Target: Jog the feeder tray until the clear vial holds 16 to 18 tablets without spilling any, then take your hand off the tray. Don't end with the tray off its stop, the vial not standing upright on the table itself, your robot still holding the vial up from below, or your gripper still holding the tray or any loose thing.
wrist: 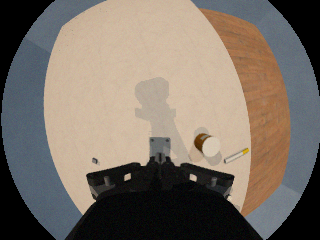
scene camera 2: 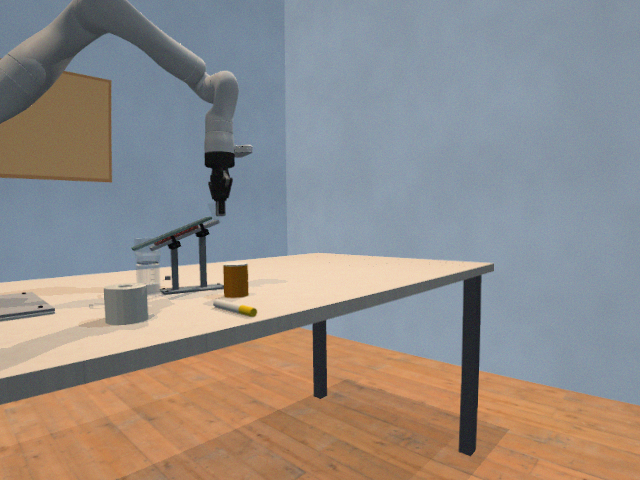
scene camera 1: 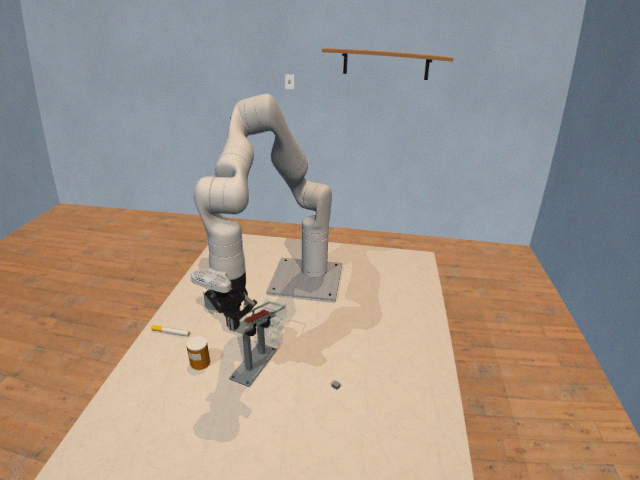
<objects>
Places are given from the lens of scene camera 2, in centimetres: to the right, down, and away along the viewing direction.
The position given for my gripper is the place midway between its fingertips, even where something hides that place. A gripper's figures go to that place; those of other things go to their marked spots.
my gripper (scene camera 2: pixel 220 216): -25, -6, 101
orange bottle with white cap (scene camera 2: pixel 235 275): -19, 8, 87
grey two-post stand (scene camera 2: pixel 203 286): -29, 12, 98
The marked spots on the grey two-post stand and the orange bottle with white cap are 16 cm apart.
</objects>
